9 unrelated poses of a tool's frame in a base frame.
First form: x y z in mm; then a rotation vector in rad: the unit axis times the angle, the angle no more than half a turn.
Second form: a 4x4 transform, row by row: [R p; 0 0 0 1], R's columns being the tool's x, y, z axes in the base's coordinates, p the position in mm. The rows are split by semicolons. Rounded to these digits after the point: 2 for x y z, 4 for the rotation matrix.
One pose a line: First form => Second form
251.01, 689.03, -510.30, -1.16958, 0.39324, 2.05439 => -0.3218, -0.7202, -0.6146, 251.01; 0.4423, -0.6883, 0.5750, 689.03; -0.8372, -0.0869, 0.5400, -510.30; 0, 0, 0, 1
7.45, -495.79, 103.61, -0.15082, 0.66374, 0.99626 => 0.3663, -0.8158, 0.4476, 7.45; 0.7273, 0.5510, 0.4092, -495.79; -0.5805, 0.1756, 0.7951, 103.61; 0, 0, 0, 1
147.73, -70.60, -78.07, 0.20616, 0.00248, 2.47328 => -0.7778, -0.6106, 0.1488, 147.73; 0.6109, -0.7902, -0.0491, -70.60; 0.1476, 0.0527, 0.9876, -78.07; 0, 0, 0, 1
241.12, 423.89, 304.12, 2.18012, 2.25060, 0.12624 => -0.0334, 0.9976, 0.0600, 241.12; 0.9981, 0.0301, 0.0538, 423.89; 0.0519, 0.0617, -0.9967, 304.12; 0, 0, 0, 1
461.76, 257.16, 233.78, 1.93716, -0.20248, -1.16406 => 0.5545, 0.2678, -0.7879, 461.76; -0.5181, -0.6298, -0.5787, 257.16; -0.6512, 0.7291, -0.2105, 233.78; 0, 0, 0, 1
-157.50, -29.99, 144.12, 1.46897, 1.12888, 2.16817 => -0.4387, 0.1821, 0.8800, -157.50; 0.6165, -0.6515, 0.4422, -29.99; 0.6538, 0.7365, 0.1736, 144.12; 0, 0, 0, 1
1.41, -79.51, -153.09, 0.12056, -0.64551, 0.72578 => 0.5648, -0.6512, -0.5069, 1.41; 0.5794, 0.7503, -0.3183, -79.51; 0.5876, -0.1139, 0.8011, -153.09; 0, 0, 0, 1
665.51, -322.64, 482.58, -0.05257, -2.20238, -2.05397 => -0.9910, 0.1136, -0.0708, 665.51; -0.0627, 0.0732, 0.9953, -322.64; 0.1182, 0.9908, -0.0654, 482.58; 0, 0, 0, 1
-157.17, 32.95, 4.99, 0.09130, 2.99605, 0.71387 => -0.9964, 0.0436, 0.0723, -157.17; 0.0715, 0.8910, 0.4483, 32.95; -0.0449, 0.4519, -0.8909, 4.99; 0, 0, 0, 1
